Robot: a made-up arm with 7 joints.
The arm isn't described. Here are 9 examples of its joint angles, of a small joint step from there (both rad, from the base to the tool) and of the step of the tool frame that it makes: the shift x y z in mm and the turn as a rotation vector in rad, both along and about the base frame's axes.
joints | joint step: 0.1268 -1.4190 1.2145 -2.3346 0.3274 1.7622 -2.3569 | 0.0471 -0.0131 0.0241 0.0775 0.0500 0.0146 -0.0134
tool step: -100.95 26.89 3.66 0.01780 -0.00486 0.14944
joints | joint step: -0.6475 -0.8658 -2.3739 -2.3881 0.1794 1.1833 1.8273 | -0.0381 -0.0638 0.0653 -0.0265 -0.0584 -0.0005 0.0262
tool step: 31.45 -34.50 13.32 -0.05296 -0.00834 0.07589
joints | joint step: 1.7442 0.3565 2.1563 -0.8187 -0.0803 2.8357 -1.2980 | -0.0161 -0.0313 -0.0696 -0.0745 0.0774 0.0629 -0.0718
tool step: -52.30 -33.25 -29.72 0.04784 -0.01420 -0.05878
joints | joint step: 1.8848 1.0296 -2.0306 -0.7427 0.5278 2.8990 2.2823 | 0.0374 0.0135 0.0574 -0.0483 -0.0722 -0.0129 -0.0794
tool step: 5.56 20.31 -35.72 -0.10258 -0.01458 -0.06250
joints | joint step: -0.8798 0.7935 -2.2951 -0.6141 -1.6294 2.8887 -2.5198 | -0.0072 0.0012 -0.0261 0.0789 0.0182 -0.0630 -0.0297
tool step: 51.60 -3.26 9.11 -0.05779 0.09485 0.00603
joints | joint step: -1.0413 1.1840 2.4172 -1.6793 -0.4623 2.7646 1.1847 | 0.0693 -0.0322 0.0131 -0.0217 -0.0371 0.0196 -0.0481
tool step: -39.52 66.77 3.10 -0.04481 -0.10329 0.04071
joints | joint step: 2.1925 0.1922 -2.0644 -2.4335 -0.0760 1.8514 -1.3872 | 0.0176 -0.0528 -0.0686 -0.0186 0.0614 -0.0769 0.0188
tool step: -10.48 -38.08 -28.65 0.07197 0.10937 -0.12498
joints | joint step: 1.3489 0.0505 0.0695 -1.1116 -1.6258 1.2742 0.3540 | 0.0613 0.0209 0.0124 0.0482 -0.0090 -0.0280 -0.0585
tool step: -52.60 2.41 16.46 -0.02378 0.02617 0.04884
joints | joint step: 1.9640 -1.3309 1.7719 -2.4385 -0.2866 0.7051 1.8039 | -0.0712 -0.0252 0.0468 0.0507 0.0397 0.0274 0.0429
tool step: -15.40 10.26 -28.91 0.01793 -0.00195 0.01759
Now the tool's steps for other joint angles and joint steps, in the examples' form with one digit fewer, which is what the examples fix.
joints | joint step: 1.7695 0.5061 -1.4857 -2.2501 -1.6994 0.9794 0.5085 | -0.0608 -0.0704 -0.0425 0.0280 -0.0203 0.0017 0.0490
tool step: 24.8 -60.7 30.8 0.0523 -0.0578 -0.0355
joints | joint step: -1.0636 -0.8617 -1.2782 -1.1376 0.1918 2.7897 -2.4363 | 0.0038 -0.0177 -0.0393 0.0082 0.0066 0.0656 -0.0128
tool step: -15.3 30.0 -29.1 -0.0354 -0.0108 -0.0824
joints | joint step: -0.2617 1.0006 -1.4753 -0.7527 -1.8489 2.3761 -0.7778 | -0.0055 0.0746 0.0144 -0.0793 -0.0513 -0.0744 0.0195
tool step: -15.9 -51.4 -91.3 -0.0119 0.0644 -0.0750
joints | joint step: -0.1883 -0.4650 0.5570 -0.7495 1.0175 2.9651 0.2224 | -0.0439 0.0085 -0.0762 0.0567 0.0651 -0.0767 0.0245
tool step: -8.5 -40.5 14.0 0.0003 0.0017 -0.0072
